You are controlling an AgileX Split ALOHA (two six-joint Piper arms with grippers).
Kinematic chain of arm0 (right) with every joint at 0, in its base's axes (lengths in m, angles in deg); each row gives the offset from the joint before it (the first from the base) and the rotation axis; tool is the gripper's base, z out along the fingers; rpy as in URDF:
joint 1: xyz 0 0 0.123 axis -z
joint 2: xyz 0 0 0 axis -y
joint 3: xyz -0.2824 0 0.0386 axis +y
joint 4: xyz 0.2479 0 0.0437 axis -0.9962 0 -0.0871
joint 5: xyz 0 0 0 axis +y
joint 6: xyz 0.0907 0 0.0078 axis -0.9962 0 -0.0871
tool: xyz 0 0 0 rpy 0 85 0
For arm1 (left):
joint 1: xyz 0 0 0.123 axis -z
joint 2: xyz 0 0 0 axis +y
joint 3: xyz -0.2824 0 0.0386 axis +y
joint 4: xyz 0.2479 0 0.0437 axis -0.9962 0 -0.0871
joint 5: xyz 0 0 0 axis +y
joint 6: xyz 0.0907 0 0.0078 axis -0.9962 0 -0.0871
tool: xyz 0 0 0 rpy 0 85 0
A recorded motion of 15 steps. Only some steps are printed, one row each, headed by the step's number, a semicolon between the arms.
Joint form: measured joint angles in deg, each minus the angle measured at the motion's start. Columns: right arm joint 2, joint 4, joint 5, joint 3, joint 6, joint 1; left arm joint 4, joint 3, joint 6, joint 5, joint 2, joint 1.
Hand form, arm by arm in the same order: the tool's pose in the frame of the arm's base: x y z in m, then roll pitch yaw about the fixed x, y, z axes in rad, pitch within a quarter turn. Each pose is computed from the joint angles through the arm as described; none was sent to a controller.
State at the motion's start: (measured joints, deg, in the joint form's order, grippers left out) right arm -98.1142 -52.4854 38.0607 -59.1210 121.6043 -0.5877; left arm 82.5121 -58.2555 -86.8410 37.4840 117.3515 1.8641
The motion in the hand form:
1: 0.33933 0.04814 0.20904 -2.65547 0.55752 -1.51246; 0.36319 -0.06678 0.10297 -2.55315 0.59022 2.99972
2: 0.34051 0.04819 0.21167 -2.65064 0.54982 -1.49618; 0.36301 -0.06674 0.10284 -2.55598 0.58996 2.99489
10: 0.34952 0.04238 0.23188 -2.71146 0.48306 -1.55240; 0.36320 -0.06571 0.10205 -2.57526 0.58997 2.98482
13: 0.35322 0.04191 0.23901 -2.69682 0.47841 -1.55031; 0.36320 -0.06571 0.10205 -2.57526 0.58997 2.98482
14: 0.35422 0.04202 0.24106 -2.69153 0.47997 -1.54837; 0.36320 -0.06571 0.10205 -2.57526 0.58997 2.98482
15: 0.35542 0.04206 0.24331 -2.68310 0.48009 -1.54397; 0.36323 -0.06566 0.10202 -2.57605 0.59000 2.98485
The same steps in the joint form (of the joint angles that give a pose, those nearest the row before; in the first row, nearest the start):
1: 0.00 0.42 0.32 -0.58 0.00 0.00; -0.23 0.00 0.00 -0.06 0.00 0.00
2: 0.00 1.33 0.94 -1.30 -0.15 0.00; -0.46 0.00 0.00 -0.06 0.00 0.00
10: 0.00 14.08 5.18 -7.57 -13.48 0.00; -0.96 0.00 0.00 -0.82 0.00 0.00
13: 0.00 15.09 5.68 -9.23 -14.70 0.00; -0.96 0.00 0.00 -0.82 0.00 0.00
14: 0.00 15.09 5.82 -9.67 -14.83 0.00; -0.96 0.00 0.00 -0.82 0.00 0.00
15: 0.00 15.08 5.87 -10.14 -14.83 0.00; -0.96 0.00 0.00 -0.87 0.00 0.00

